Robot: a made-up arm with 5 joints. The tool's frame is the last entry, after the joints.
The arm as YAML. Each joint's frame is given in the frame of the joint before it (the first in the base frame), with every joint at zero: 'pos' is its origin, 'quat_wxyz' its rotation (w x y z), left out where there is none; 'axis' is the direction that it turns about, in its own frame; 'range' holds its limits. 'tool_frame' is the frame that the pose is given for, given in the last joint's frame.
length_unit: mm
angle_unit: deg
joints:
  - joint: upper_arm
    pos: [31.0, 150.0, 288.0]
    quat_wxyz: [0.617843, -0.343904, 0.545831, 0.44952]
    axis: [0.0, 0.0, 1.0]
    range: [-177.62, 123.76]
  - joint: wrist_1
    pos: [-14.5, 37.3, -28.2]
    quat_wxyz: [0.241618, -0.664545, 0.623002, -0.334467]
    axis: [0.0, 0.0, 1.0]
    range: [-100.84, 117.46]
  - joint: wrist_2
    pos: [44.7, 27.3, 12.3]
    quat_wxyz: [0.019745, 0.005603, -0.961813, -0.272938]
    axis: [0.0, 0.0, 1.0]
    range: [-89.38, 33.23]
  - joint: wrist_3
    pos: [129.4, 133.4, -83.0]
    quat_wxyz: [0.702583, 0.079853, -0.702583, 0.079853]
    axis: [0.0, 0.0, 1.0]
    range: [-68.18, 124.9]
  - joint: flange
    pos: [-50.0, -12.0, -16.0]
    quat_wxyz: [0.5, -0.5, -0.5, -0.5]
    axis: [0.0, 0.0, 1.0]
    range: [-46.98, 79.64]
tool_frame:
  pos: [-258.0, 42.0, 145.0]
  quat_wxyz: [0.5, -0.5, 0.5, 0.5]
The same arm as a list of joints. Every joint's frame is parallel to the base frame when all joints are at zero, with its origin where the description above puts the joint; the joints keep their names.
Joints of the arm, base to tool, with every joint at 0 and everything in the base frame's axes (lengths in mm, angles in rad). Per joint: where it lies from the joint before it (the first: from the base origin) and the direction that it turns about. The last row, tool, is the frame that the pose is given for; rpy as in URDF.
upper_arm: axis 0.365293 0.915682 0.167597 xyz 31 150 288
wrist_1: axis -0.151905 -0.504018 -0.85023 xyz -45 -15 12
wrist_2: axis +z xyz 37 -39 2
wrist_3: axis +x xyz -156 -101 -83
flange: axis -y xyz -16 12 -50
tool: xyz -258 -145 42 rpy 0 0 1.5708
Joint limits (rad, base to tool): -3.1001..2.16 -1.76..2.0501 -1.56..0.58 -1.19..2.1799 -0.82..1.39

